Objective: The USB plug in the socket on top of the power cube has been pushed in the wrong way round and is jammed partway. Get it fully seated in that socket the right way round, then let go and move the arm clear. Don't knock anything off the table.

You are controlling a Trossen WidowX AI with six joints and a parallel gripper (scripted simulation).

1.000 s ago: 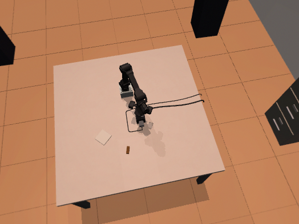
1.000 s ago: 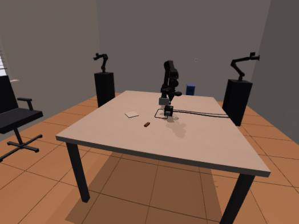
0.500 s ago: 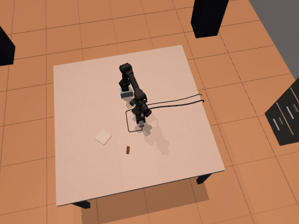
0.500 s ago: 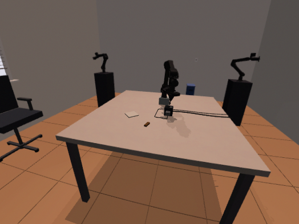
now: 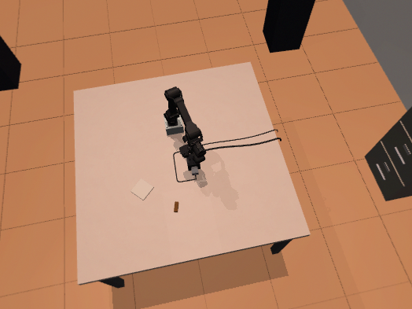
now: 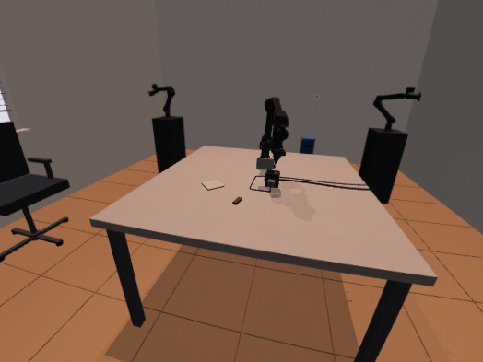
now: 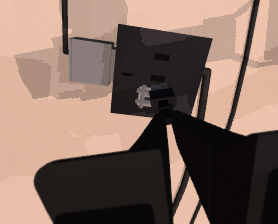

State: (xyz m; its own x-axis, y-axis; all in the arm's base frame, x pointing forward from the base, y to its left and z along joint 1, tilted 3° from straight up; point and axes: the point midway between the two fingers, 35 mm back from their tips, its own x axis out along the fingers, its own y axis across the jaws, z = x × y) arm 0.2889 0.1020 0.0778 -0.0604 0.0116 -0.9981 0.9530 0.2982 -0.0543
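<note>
The dark USB plug is 20 mm below my gripper tip. The rest, counted from my gripper tip: white flat pad: 110 mm ahead, 340 mm to the right, 130 mm below; then small brown block: 260 mm ahead, 150 mm to the right, 130 mm below; then metal socket frame: 10 mm to the left, 70 mm below.
</note>
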